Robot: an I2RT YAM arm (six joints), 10 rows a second.
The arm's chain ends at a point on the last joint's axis. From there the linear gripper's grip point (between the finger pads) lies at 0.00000 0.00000 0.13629 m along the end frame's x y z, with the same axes.
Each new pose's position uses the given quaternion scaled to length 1; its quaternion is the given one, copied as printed.
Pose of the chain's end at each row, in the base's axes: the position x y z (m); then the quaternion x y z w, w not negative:
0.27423 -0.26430 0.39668 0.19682 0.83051 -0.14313 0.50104
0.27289 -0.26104 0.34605 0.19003 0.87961 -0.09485 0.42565
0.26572 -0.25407 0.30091 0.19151 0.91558 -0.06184 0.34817
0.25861 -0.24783 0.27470 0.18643 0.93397 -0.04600 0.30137
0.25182 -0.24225 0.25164 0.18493 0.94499 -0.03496 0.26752
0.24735 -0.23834 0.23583 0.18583 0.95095 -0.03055 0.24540
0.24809 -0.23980 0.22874 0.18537 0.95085 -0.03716 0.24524
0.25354 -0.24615 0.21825 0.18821 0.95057 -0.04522 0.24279
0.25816 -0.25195 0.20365 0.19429 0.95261 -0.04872 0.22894
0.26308 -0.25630 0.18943 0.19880 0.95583 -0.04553 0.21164
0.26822 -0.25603 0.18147 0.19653 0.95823 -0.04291 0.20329
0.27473 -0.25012 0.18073 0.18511 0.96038 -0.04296 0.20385
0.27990 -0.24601 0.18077 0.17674 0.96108 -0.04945 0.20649
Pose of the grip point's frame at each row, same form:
0.37998 -0.32358 0.33440 0.19682 0.83051 -0.14313 0.50104
0.37003 -0.30583 0.26160 0.19003 0.87961 -0.09485 0.42565
0.34938 -0.28768 0.19870 0.19151 0.91558 -0.06184 0.34817
0.33300 -0.27486 0.16374 0.18643 0.93397 -0.04600 0.30137
0.31897 -0.26474 0.13519 0.18493 0.94499 -0.03496 0.26752
0.30941 -0.25869 0.11621 0.18583 0.95095 -0.03055 0.24540
0.30977 -0.26182 0.10922 0.18537 0.95085 -0.03716 0.24524
0.31413 -0.27032 0.09859 0.18821 0.95057 -0.04522 0.24279
0.31503 -0.27673 0.08229 0.19429 0.95261 -0.04872 0.22894
0.31575 -0.27963 0.06591 0.19880 0.95583 -0.04553 0.21164
0.31902 -0.27813 0.05695 0.19653 0.95823 -0.04291 0.20329
0.32593 -0.27165 0.05627 0.18511 0.96038 -0.04296 0.20385
0.33161 -0.26891 0.05677 0.17674 0.96108 -0.04945 0.20649

